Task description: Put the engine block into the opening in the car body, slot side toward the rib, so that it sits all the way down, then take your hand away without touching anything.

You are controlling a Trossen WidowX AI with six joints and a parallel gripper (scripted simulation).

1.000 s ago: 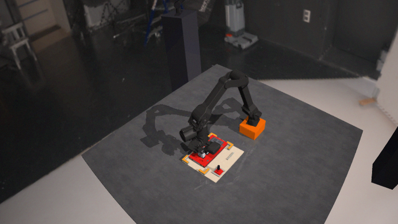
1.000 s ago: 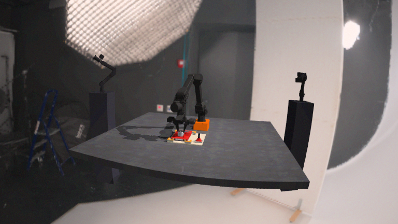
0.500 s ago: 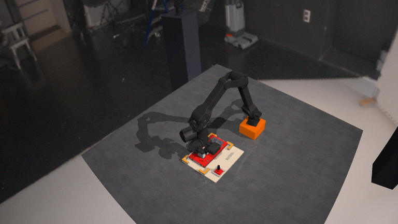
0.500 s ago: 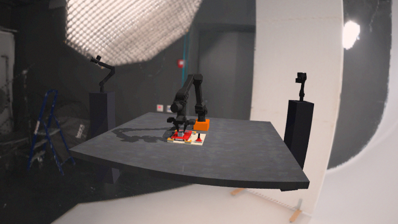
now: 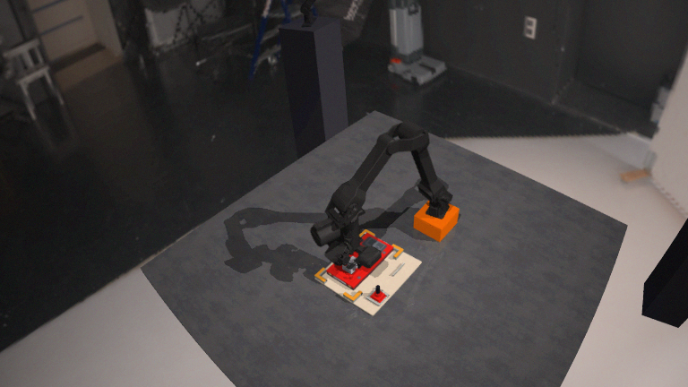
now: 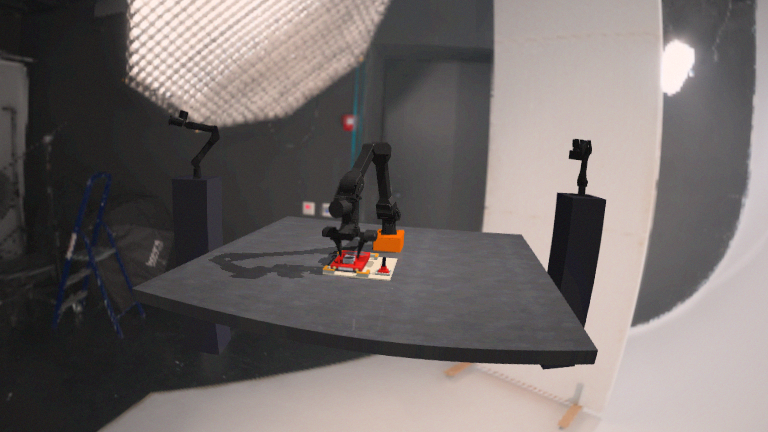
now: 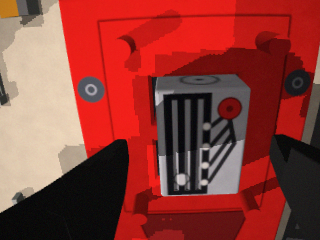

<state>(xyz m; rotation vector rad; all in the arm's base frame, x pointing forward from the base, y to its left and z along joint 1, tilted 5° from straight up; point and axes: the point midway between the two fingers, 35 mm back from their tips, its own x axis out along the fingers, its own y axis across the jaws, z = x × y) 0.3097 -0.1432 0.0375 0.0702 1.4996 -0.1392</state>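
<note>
Right now my gripper tip is 2 cm above the engine block. From my gripper tip the other things lie so: cream base plate (3 cm to the left, 3 cm below, 2 cm behind).
</note>
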